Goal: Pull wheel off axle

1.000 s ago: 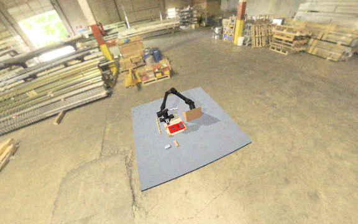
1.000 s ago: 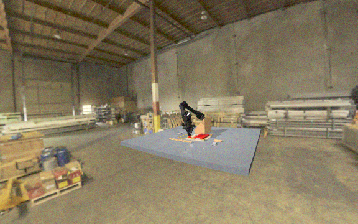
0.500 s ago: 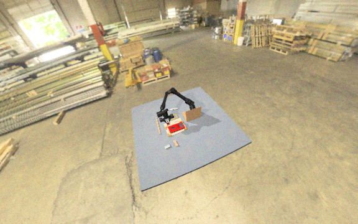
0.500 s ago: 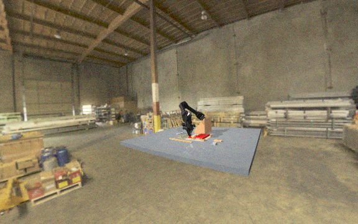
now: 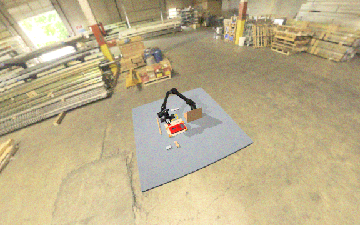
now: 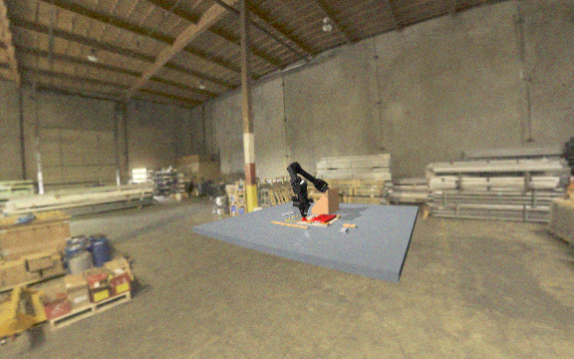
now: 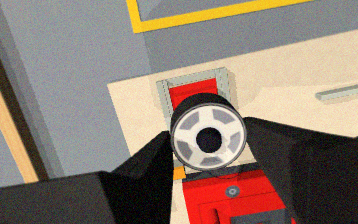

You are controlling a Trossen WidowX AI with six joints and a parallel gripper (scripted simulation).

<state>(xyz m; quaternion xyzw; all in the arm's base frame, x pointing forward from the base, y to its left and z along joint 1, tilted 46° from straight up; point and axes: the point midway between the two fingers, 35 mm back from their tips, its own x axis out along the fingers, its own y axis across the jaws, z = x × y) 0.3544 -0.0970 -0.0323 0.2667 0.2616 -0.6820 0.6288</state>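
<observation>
Right now the long wooden strip is 140 mm ahead of my gripper tip, 40 mm to the right of it and 40 mm below it. From my gripper tip the other things lie so: wheel (right at my gripper tip).
</observation>
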